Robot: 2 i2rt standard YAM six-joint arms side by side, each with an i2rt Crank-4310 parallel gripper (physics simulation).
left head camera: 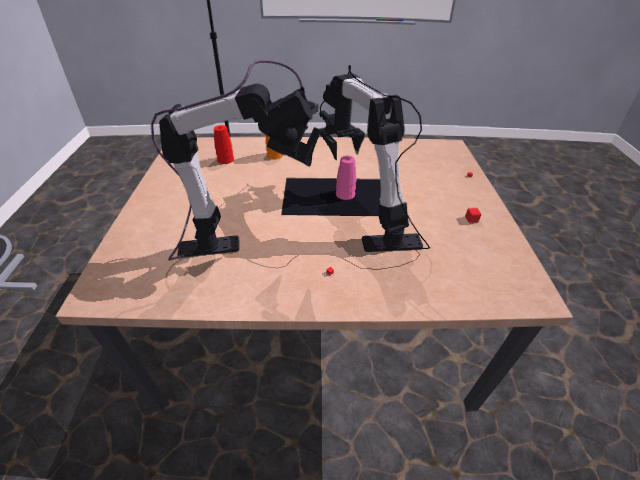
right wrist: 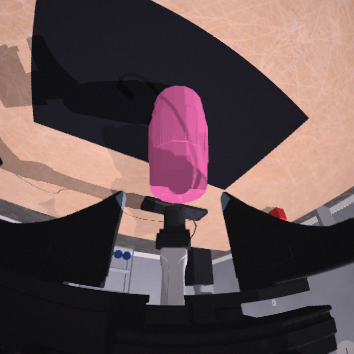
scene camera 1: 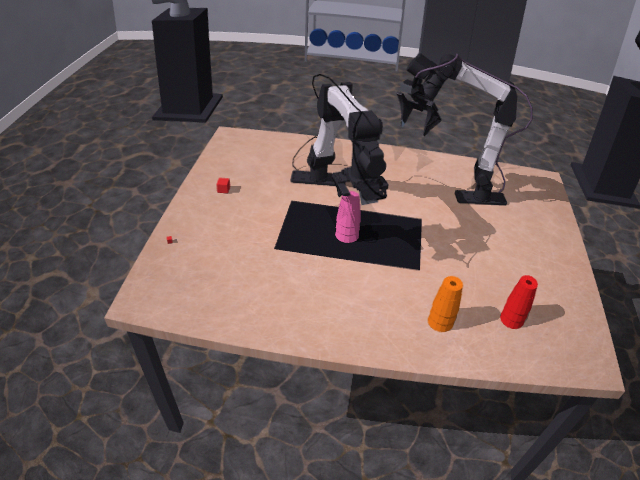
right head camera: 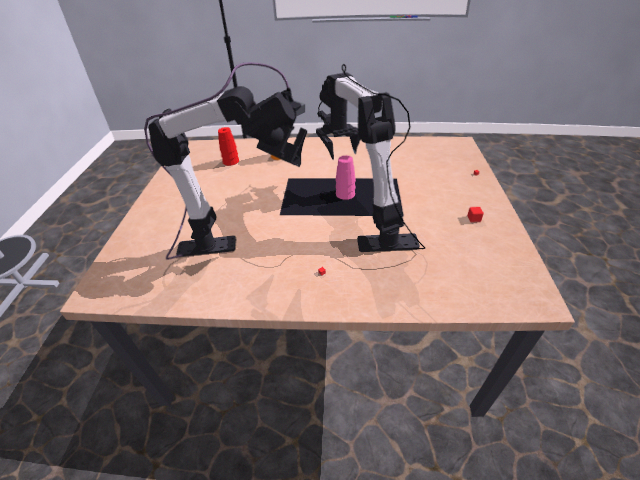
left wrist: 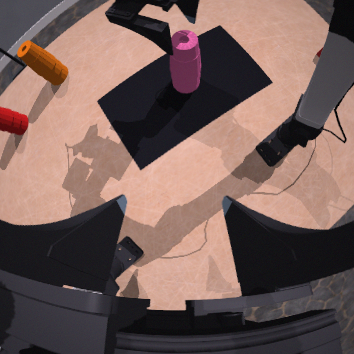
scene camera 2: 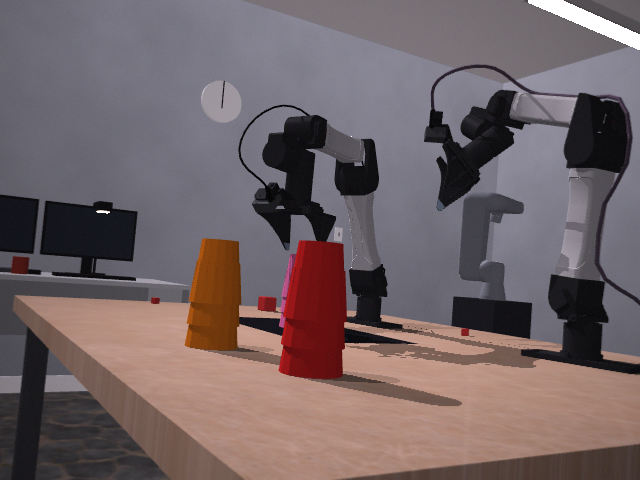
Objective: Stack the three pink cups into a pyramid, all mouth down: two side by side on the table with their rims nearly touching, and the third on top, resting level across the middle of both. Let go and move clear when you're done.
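Seen in the pictures: left gripper, fingertip midpoint: [left head camera: 298, 159] [scene camera 1: 412, 130] [right head camera: 288, 160] [left wrist: 174, 197] [scene camera 2: 440, 205]; right gripper, fingertip midpoint: [left head camera: 346, 157] [right wrist: 172, 193] [scene camera 1: 352, 194] [right head camera: 344, 156] [left wrist: 181, 37]; left arm's base, link origin: [left head camera: 209, 247] [scene camera 1: 480, 198] [right head camera: 206, 247] [left wrist: 113, 263] [scene camera 2: 580, 363]; right arm's base, link origin: [left head camera: 392, 243] [right wrist: 174, 208] [scene camera 1: 318, 179] [right head camera: 388, 243] [left wrist: 286, 135] [scene camera 2: 367, 324].
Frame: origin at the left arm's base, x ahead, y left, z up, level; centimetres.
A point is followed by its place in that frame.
The pink cups [left head camera: 345, 180] {x 19.3, y -50.5, z 8.7 cm} [right head camera: 345, 178] {x 19.2, y -51.1, z 9.4 cm} [scene camera 1: 348, 219] {x 26.1, y -52.1, z 9.3 cm} [left wrist: 185, 70] {x 20.1, y -49.4, z 9.8 cm} [right wrist: 178, 135] {x 25.7, y -50.8, z 11.9 cm} stand nested in one upright stack, mouth down, on the black mat [left head camera: 305, 204] {x 18.4, y -35.2, z 0.0 cm} [scene camera 1: 299, 232] {x 22.1, y -67.1, z 0.0 cm}. A pink sliver shows behind the red stack in scene camera 2. My right gripper [left head camera: 346, 153] {x 22.8, y -51.2, z 16.5 cm} [right head camera: 343, 154] {x 22.8, y -51.2, z 16.5 cm} [right wrist: 172, 193] {x 22.8, y -51.2, z 16.5 cm} is open and points down, its fingertips around or slightly above the height of the stack's top; the exact gap is hard to tell. My left gripper [scene camera 1: 414, 129] {x 2.8, y -31.2, z 28.5 cm} [left wrist: 174, 197] {x 2.8, y -31.2, z 28.5 cm} is open and empty, high above the table and away from the cups.
An orange cup stack [scene camera 1: 444, 304] {x 61.4, y -28.3, z 10.6 cm} [scene camera 2: 214, 294] {x 60.6, y -23.5, z 7.8 cm} [left wrist: 44, 64] {x 55.1, y -26.9, z 9.2 cm} and a red cup stack [left head camera: 223, 145] {x 54.6, y -4.5, z 9.0 cm} [scene camera 1: 518, 303] {x 60.8, y -6.2, z 10.0 cm} [scene camera 2: 314, 310] {x 60.6, y -1.3, z 7.7 cm} stand beyond the mat in the left head camera. A red cube [left head camera: 473, 215] {x -2.0, y -93.7, z 3.5 cm} [scene camera 1: 223, 185] {x 1.9, y -94.6, z 3.5 cm} and small red cubes [left head camera: 469, 174] [right head camera: 322, 271] lie on the table.
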